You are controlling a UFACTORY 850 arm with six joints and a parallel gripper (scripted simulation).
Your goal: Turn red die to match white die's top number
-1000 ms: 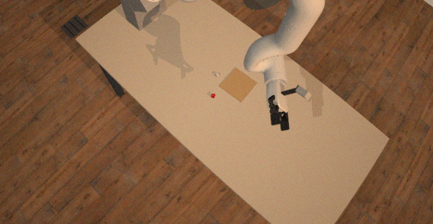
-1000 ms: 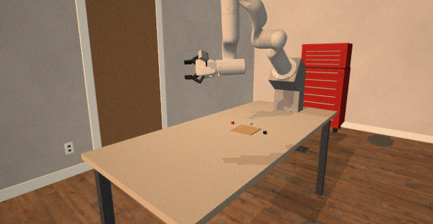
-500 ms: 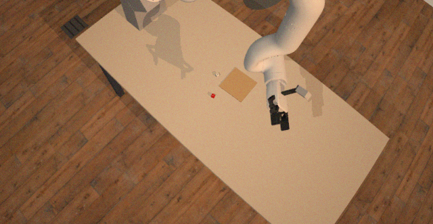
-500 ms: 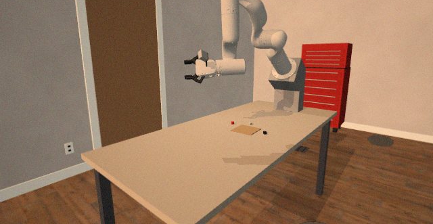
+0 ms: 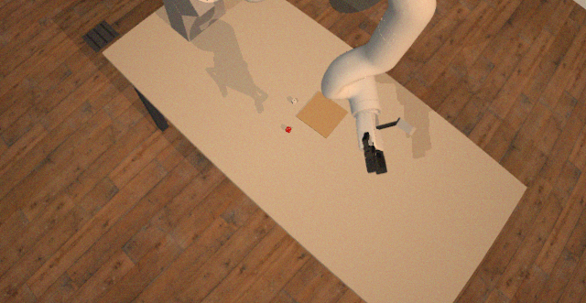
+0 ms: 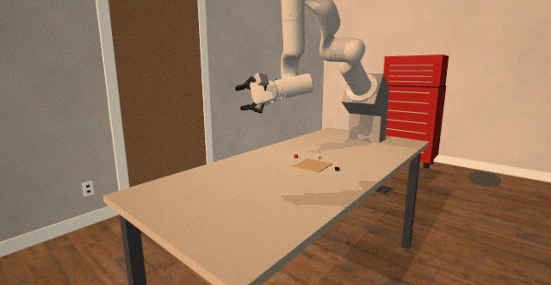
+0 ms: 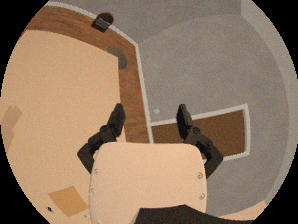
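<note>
The red die lies 330 mm below my hand, 330 mm behind it and 120 mm to the left of it. The rest, counted from my hand: black die (370 mm to the left, 330 mm below, 230 mm behind); white die (370 mm behind, 330 mm below, 230 mm to the left); mat (340 mm below, 250 mm behind, 240 mm to the left).
</note>
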